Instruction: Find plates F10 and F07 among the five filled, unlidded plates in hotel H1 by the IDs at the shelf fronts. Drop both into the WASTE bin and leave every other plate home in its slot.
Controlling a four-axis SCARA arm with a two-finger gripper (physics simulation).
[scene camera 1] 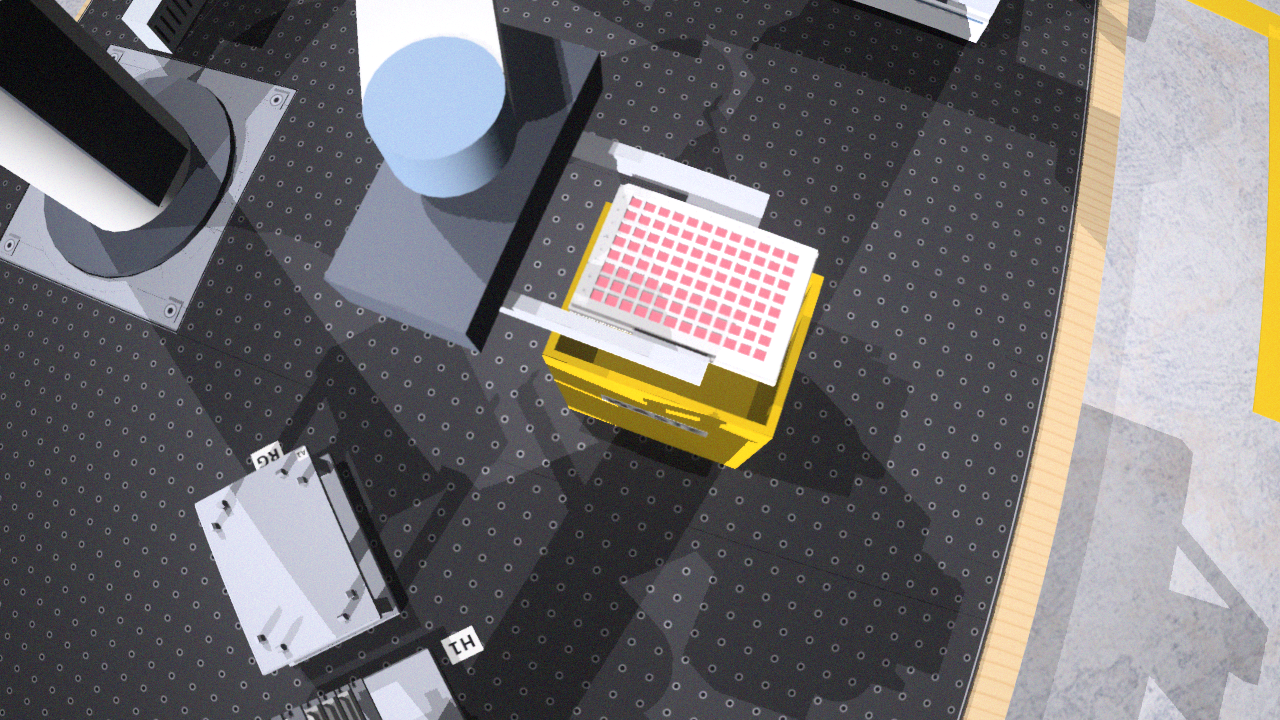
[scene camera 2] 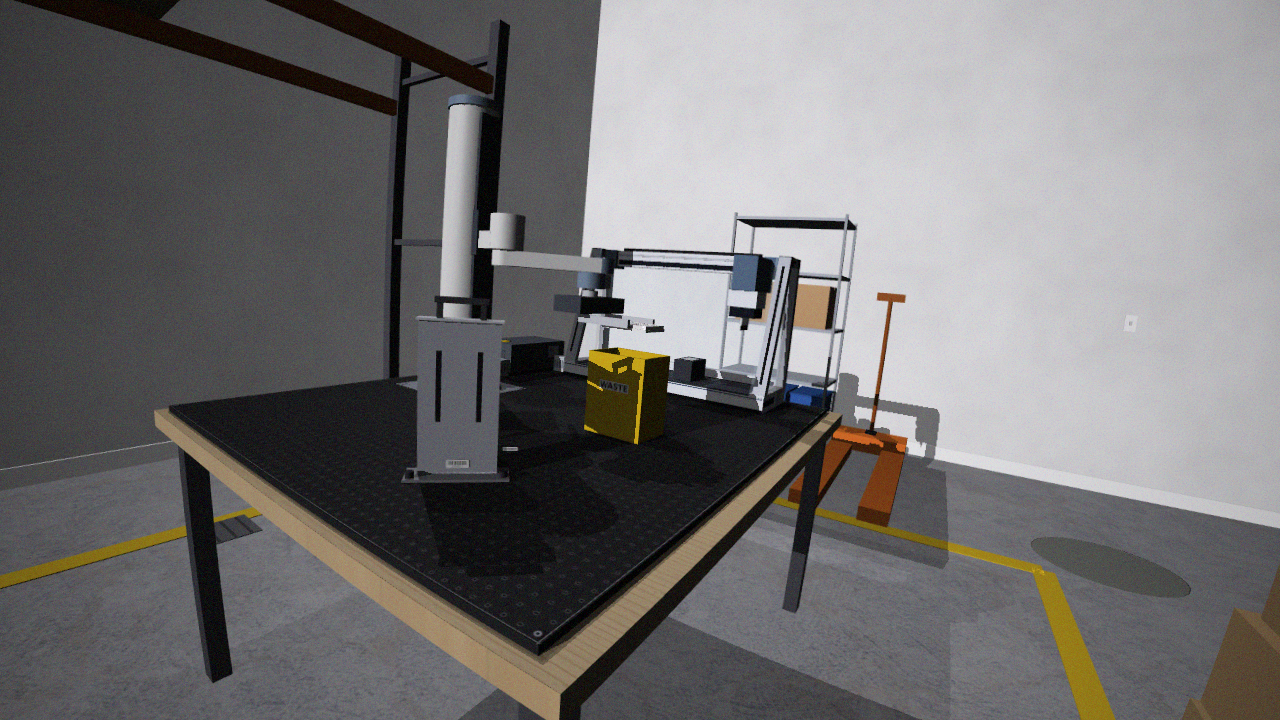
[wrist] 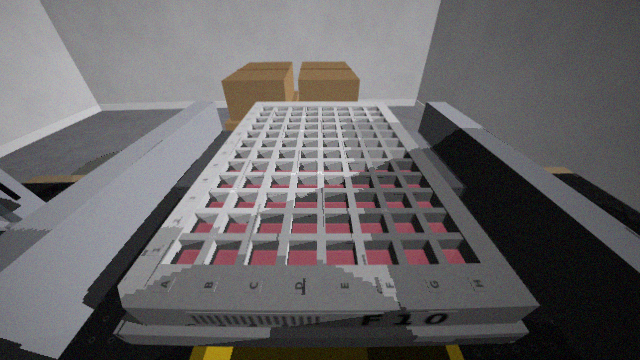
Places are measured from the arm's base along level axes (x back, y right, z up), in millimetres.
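Pixels of known places: gripper, fingertip midpoint: (scene camera 1: 735, 288) (scene camera 2: 641, 323) (wrist: 320, 121); arm's base at its link origin: (scene camera 1: 143, 178).
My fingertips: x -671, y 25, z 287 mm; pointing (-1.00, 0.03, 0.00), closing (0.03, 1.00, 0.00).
For each thing: its top centre in the pictures, then the offset to it from my fingertips.
- plate F10 at its top centre: (wrist: 320, 147) (scene camera 1: 696, 275) (scene camera 2: 633, 323) dx +24, dy -1, dz -2 mm
- yellow WASTE bin at its top centre: (wrist: 323, 254) (scene camera 1: 686, 314) (scene camera 2: 630, 353) dx +25, dy +1, dz -75 mm
- grey nest at its top centre: (scene camera 1: 276, 560) dx +287, dy +276, dz -205 mm
My gripper (scene camera 1: 738, 288) (scene camera 2: 640, 322) (wrist: 320, 121) is shut on plate F10 (scene camera 1: 707, 277) (wrist: 320, 295), a white plate with pink-filled wells, with a finger along each long side. The ID F10 shows on its front edge in the wrist view. The plate is level and held above the yellow WASTE bin (scene camera 1: 725, 443) (scene camera 2: 613, 416) (wrist: 218, 353), with a gap to the rim in scene camera 2. It covers much of the bin's mouth in scene camera 1. Hotel H1 (scene camera 1: 416, 685) (scene camera 2: 458, 394) is a grey tower. Its shelf fronts and plate F07 do not show.
A grey nest (scene camera 1: 295, 555) labelled RG stands beside H1. The arm's base plate (scene camera 1: 259, 116) is at the upper left in scene camera 1. A gantry machine (scene camera 1: 948, 13) (scene camera 2: 780, 331) stands beyond the bin. The table's wooden edge (scene camera 1: 1056, 376) runs along the right.
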